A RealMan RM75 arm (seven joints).
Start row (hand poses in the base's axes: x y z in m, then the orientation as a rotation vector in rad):
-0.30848 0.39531 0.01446 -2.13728 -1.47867 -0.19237
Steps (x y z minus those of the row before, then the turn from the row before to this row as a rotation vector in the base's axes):
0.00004 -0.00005 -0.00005 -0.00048 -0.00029 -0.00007
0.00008 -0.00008 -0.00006 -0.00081 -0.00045 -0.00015
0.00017 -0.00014 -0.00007 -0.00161 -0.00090 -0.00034
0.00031 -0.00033 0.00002 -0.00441 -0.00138 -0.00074
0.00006 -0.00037 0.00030 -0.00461 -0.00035 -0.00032
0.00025 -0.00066 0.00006 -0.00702 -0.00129 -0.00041
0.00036 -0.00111 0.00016 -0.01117 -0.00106 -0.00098
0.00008 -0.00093 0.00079 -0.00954 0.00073 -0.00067
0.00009 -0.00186 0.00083 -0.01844 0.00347 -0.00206
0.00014 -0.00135 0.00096 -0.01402 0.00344 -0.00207
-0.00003 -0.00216 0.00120 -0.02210 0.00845 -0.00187
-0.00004 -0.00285 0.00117 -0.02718 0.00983 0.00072
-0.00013 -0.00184 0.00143 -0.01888 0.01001 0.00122
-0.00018 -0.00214 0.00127 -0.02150 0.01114 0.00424
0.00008 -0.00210 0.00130 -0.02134 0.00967 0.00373
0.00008 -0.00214 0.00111 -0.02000 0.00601 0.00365
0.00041 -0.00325 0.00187 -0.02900 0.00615 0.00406
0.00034 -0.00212 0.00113 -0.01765 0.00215 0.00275
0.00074 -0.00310 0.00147 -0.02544 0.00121 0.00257
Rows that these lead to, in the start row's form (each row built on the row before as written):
-0.30844 0.39526 0.01441 -2.13777 -1.47895 -0.19238
-0.30836 0.39518 0.01435 -2.13862 -1.47937 -0.19236
-0.30819 0.39504 0.01428 -2.14034 -1.48016 -0.19234
-0.30788 0.39471 0.01430 -2.14468 -1.48191 -0.19103
-0.30782 0.39434 0.01460 -2.14864 -1.48360 -0.18829
-0.30757 0.39368 0.01466 -2.15476 -1.48667 -0.18491
-0.30721 0.39257 0.01482 -2.16454 -1.49065 -0.17852
-0.30713 0.39164 0.01561 -2.17240 -1.49330 -0.17117
-0.30704 0.38978 0.01644 -2.18769 -1.49642 -0.15484
-0.30690 0.38843 0.01740 -2.19948 -1.49776 -0.14161
-0.30693 0.38627 0.01860 -2.21615 -1.49962 -0.11677
-0.30697 0.38342 0.01977 -2.23425 -1.50529 -0.08563
-0.30710 0.38158 0.02120 -2.24522 -1.50822 -0.06002
-0.30728 0.37944 0.02247 -2.25539 -1.51471 -0.03012
-0.30720 0.37734 0.02377 -2.26607 -1.52118 -0.00197
-0.30712 0.37520 0.02488 -2.27680 -1.52885 0.02117
-0.30671 0.37195 0.02675 -2.29396 -1.53971 0.05174
-0.30637 0.36983 0.02788 -2.30466 -1.54735 0.06877
-0.30563 0.36673 0.02935 -2.32174 -1.55758 0.09100

